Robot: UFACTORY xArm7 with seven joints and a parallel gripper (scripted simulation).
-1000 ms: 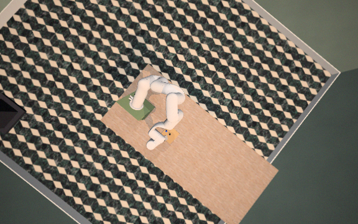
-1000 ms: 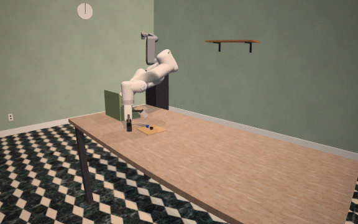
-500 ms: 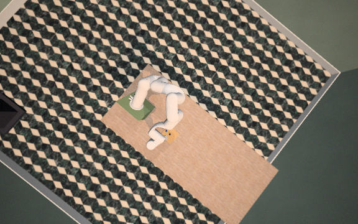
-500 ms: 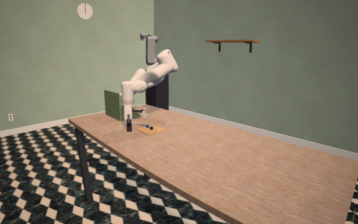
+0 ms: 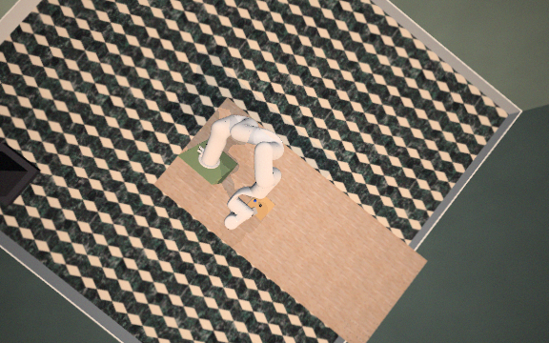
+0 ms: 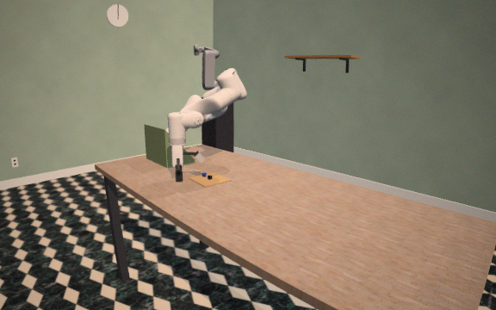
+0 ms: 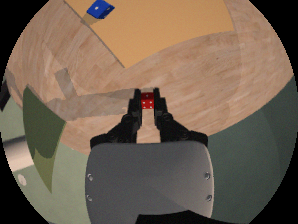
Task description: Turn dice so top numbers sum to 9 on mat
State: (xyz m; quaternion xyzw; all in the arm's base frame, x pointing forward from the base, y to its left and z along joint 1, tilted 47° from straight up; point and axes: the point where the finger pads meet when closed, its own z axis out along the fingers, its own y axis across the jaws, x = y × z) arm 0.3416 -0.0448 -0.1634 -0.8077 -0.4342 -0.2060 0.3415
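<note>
My gripper is now 10 mm above the red die. Also, from my hand: black die: 110 mm to the left, 80 mm ahead, 10 mm below; then blue die: 120 mm to the left, 30 mm ahead, 10 mm below; then tan mat: 110 mm to the left, 80 mm ahead, 20 mm below.
</note>
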